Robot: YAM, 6 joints.
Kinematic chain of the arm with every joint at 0, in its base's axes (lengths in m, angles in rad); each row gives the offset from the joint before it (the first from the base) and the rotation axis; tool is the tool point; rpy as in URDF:
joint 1: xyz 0 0 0.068 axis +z
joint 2: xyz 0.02 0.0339 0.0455 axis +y
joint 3: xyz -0.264 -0.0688 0 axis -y
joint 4: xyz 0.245 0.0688 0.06 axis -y
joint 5: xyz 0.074 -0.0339 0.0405 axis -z
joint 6: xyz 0.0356 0 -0.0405 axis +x
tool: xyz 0 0 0 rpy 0 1.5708 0
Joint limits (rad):
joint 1: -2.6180..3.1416
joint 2: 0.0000..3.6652
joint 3: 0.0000..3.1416
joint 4: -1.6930..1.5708
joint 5: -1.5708..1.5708
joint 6: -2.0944..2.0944
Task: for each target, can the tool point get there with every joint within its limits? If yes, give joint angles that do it. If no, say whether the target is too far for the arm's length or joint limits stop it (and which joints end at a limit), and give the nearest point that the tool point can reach.
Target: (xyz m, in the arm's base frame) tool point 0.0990 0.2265 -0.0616
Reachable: yes | joints 1.0644 2.7883 1.2835 -1.3772 -0.7121 0.7125
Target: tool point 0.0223 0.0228 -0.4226
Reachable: no: joint limits stop it (at a limit: joint 2) | nearest point 0.0543 0.0555 -0.3374 | short by 0.097 m
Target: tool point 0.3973 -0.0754 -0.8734
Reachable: no: too far | nearest point 0.3080 -0.0585 -0.3745 | short by 0.507 m
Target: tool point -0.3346 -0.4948 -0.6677
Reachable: no: too far | nearest point -0.2352 -0.3478 -0.3373 | short by 0.375 m
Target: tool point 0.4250 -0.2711 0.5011
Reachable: yes | joints -0.5523 2.3906 2.8620 -0.0679 0.2205 -1.6548
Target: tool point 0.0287 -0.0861 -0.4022
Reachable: no: joint limits stop it (at a limit: joint 2) | nearest point 0.0351 -0.1053 -0.3531 | short by 0.053 m
